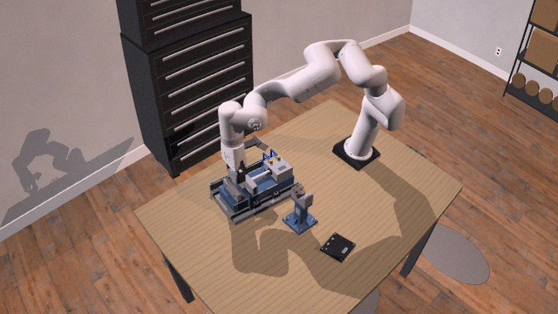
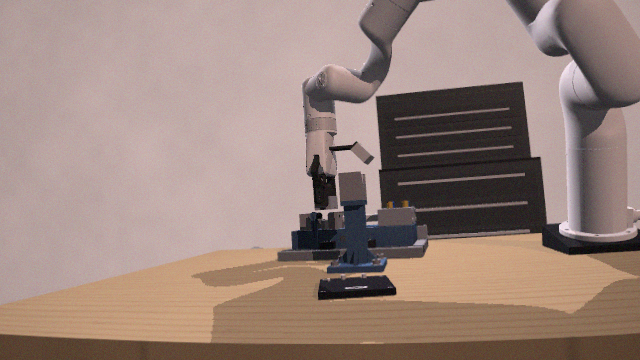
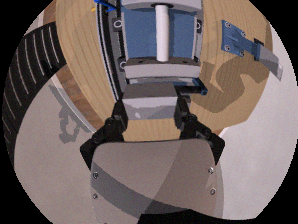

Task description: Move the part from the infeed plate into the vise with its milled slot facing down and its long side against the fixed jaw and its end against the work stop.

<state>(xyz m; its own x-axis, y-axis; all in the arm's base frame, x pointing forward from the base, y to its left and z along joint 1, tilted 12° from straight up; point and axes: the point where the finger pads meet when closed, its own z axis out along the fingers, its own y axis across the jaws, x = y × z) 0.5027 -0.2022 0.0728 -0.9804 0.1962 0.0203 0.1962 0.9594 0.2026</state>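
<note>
My hand is 20 mm above the part. Round my hand: air cylinder (160 mm behind, 50 mm to the left, 50 mm below); then white cylinder rod (80 mm behind, 40 mm to the left, 50 mm below).
</note>
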